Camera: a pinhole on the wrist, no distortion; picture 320 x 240 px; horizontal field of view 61.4 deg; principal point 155.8 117.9 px. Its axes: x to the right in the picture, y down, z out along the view. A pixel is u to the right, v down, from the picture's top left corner.
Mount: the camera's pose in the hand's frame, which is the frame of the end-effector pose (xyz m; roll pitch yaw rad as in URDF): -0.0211 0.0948 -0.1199 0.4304 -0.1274 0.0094
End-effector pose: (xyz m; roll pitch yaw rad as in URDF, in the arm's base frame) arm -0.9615 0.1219 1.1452 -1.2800 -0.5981 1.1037
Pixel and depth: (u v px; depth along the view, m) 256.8 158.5 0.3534
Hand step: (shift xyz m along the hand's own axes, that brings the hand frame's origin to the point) 0.0676 -0.0034 0.2375
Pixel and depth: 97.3 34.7 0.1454
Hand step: -0.0659 -0.0071 -0.0114
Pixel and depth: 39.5 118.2 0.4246
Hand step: -0.2502 -0.0841 0.2398
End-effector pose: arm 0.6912 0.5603 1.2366 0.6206 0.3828 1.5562
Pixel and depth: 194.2 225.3 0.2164
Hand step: -0.0200 0.0829 0.1148
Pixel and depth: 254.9 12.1 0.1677
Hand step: 0.0254 -0.0346 0.0119
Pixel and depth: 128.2 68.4 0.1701
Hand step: -0.0554 -0.0049 0.0183
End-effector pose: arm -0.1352 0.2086 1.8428 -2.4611 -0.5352 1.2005
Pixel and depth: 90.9 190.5 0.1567
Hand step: -0.0786 0.0672 0.0340
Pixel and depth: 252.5 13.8 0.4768
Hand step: 0.1068 -0.2703 0.2554
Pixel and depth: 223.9 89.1 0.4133
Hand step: 0.0391 -0.1172 0.2477
